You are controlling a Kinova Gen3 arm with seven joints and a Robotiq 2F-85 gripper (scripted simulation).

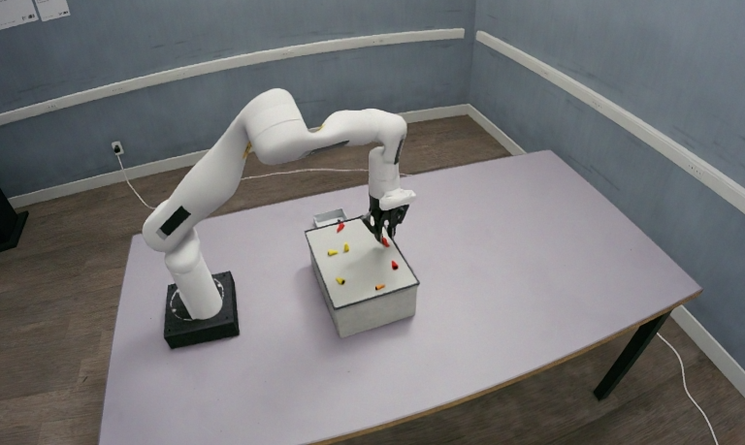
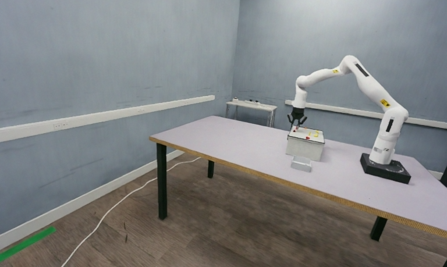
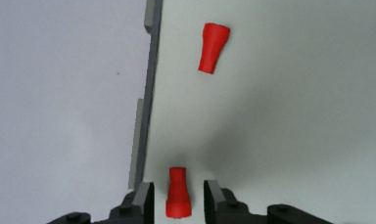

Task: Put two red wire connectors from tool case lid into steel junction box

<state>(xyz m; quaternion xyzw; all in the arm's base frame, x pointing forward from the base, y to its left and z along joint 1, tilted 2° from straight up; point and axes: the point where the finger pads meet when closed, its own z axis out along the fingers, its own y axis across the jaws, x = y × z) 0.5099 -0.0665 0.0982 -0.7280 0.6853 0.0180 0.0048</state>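
My hand is 8 cm past the grey tool case, 1 cm to the left of it and 7 cm above it. Also, from my hand: orange connector 8 cm behind, 13 cm to the right, 3 cm below.
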